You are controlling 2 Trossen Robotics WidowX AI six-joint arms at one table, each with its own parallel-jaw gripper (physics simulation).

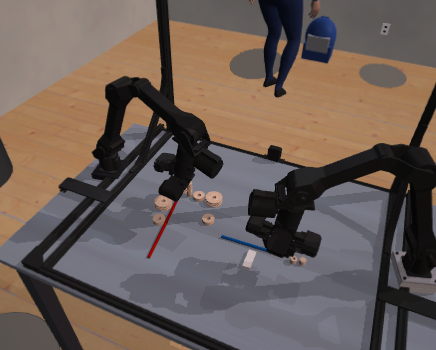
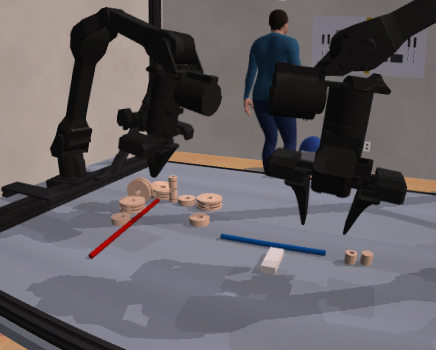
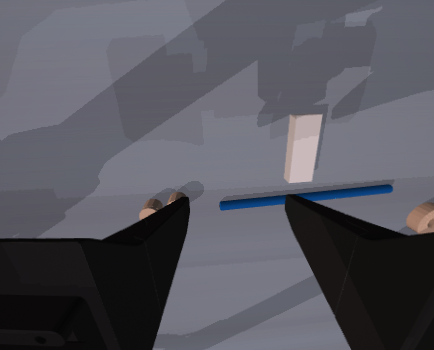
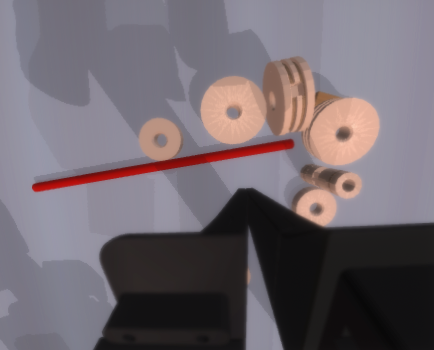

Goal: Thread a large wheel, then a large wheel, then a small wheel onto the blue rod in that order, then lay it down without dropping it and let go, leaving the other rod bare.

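Seen in the pictures: left gripper, fingertip midpoint: [image 2: 323,228] [image 3: 236,202]; right gripper, fingertip midpoint: [image 2: 153,176] [image 4: 245,195]; left arm's base, origin of the base link: [image 1: 416,267]; right arm's base, origin of the base link: [image 1: 110,167] [image 2: 72,176].
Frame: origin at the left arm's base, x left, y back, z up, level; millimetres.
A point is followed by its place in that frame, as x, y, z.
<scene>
The blue rod [image 1: 242,242] {-57, -472, -36} [image 2: 250,241] {-58, -484, -38} [image 3: 345,193] {-60, -485, -36} lies bare on the table. My left gripper [image 2: 324,228] {7, -378, 21} [image 3: 236,202] {7, -378, 21} is open and empty above the table, over the rod's end nearer the small cylinders. My right gripper [image 2: 155,175] {-172, -682, 34} [image 4: 245,195] {-172, -682, 34} is shut and empty, above the far end of the bare red rod [image 1: 162,230] {-74, -716, -37} [image 2: 124,228] {-76, -715, -38} [image 4: 115,174] {-62, -720, -36}. Large wheels lie flat [image 2: 209,206] [image 4: 220,100]; one [image 2: 140,189] {-216, -728, -11} [image 4: 289,96] {-220, -730, 10} stands on edge at the back. Small wheels [image 1: 205,221] {-122, -591, -33} [image 2: 199,222] {-117, -581, -35} [image 4: 150,132] lie flat around them.
A white block [image 1: 249,258] {1, -449, -33} [image 2: 273,260] {11, -448, -33} [image 3: 303,147] {4, -448, -33} lies close beside the blue rod. Two small cylinders [image 2: 350,257] {-2, -328, -32} [image 3: 151,208] {-2, -304, -28} stand past the rod's end. A slim upright stack [image 2: 173,189] {-235, -658, -14} [image 4: 332,181] {-234, -665, 9} stands among the wheels. Dark rails edge the table.
</scene>
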